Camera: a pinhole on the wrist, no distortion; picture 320 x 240 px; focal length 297.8 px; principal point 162.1 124.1 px. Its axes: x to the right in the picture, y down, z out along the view. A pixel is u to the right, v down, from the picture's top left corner.
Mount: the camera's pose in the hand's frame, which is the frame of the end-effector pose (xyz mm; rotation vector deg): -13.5 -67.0 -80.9 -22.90 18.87 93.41
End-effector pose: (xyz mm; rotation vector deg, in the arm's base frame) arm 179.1 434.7 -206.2 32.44 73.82 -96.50
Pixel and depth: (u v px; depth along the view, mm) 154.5 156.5 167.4
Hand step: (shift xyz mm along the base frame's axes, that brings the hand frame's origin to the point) 32.5 -49.1 57.1
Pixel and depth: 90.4 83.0 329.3
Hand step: 42.6 -238.0 67.9
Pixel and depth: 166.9 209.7 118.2
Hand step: 15.8 0.1 59.9
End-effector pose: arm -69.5 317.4 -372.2 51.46 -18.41 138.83
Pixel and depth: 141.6 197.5 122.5
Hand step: 62.3 -13.0 -8.6
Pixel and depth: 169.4 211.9 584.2
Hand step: 269.1 -411.9 170.4
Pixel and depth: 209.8 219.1 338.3
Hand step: 131.1 -234.0 45.8
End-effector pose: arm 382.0 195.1 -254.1 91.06 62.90 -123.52
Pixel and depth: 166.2 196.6 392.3
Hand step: -79.2 -283.7 110.0
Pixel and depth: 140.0 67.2 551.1
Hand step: -242.6 -388.1 -63.4
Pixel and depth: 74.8 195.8 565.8
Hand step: -276.8 -396.4 206.6
